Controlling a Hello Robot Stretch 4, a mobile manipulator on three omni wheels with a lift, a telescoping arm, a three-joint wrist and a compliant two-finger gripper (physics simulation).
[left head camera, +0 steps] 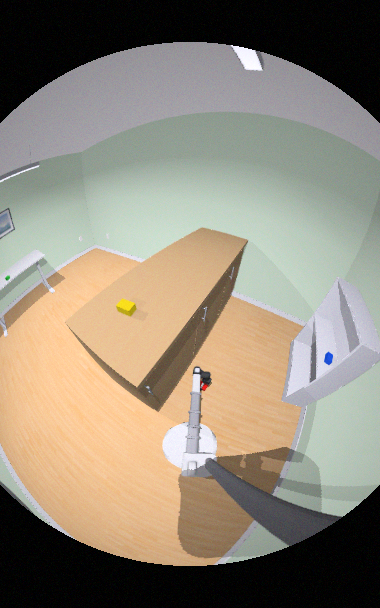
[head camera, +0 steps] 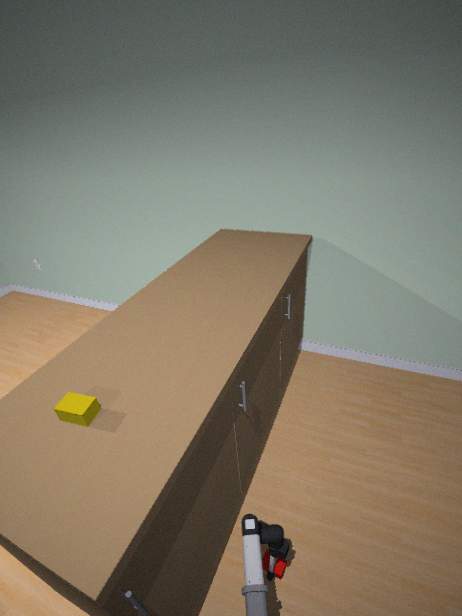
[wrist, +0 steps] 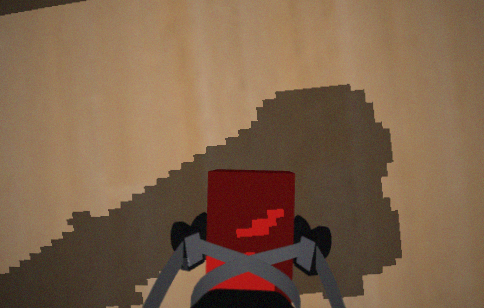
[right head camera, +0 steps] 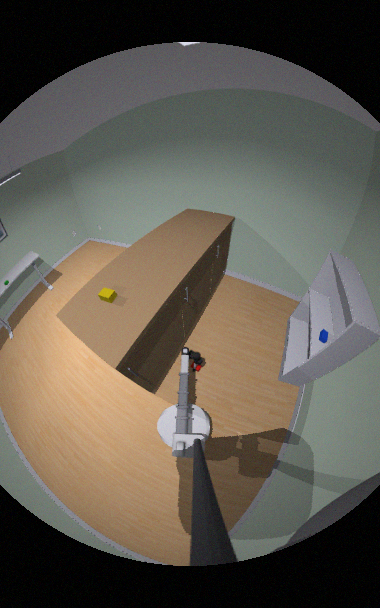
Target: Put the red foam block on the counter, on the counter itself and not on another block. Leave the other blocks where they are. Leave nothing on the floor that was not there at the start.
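Places are measured from the robot's base along level axes (x left, y back, z up), in metres.
Pixels of known places: gripper, fingertip midpoint: point(left head camera: 202, 386) point(head camera: 274, 566) point(wrist: 250, 232) point(right head camera: 196, 366).
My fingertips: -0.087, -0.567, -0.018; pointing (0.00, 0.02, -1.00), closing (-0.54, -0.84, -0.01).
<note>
Behind a point stands the place of what it marks, as x, y, z.
The red foam block point(wrist: 251, 200) {-0.061, -0.585, 0.020} point(head camera: 281, 568) {-0.110, -0.547, 0.020} point(left head camera: 204, 387) {-0.106, -0.543, 0.020} point(right head camera: 198, 368) {-0.110, -0.539, 0.018} is low down at the floor beside the counter's front. My gripper point(wrist: 250, 232) {-0.087, -0.567, -0.018} point(head camera: 274, 567) {-0.087, -0.567, -0.018} is shut on it, with a fingertip pressed to each long side in the wrist view. Whether the block touches the floor I cannot tell. The counter point(head camera: 190, 340) {0.152, -0.947, 0.883} point(left head camera: 175, 280) {0.195, -0.949, 0.883} point(right head camera: 160, 260) {0.165, -0.989, 0.883} is long and brown, and its top is well above my gripper. A yellow block point(head camera: 77, 409) {0.413, -0.635, 0.928} point(left head camera: 126, 307) {0.410, -0.634, 0.928} point(right head camera: 107, 295) {0.404, -0.631, 0.928} lies on the counter top toward the near left end.
A blue block point(left head camera: 328, 358) {-1.079, -0.535, 0.598} point(right head camera: 323, 335) {-1.085, -0.542, 0.598} sits in the pale shelf unit point(left head camera: 300, 397) {-1.007, -0.342, 0.184} point(right head camera: 292, 376) {-0.974, -0.356, 0.166} at the right. A green block point(left head camera: 7, 278) {2.903, -1.137, 0.708} point(right head camera: 6, 282) {2.900, -1.144, 0.717} is on a white table point(left head camera: 32, 259) {2.730, -1.660, 0.693} point(right head camera: 30, 260) {2.640, -1.656, 0.693} at the far left. Door handles point(head camera: 243, 396) point(head camera: 288, 306) stick out from the counter's front.
</note>
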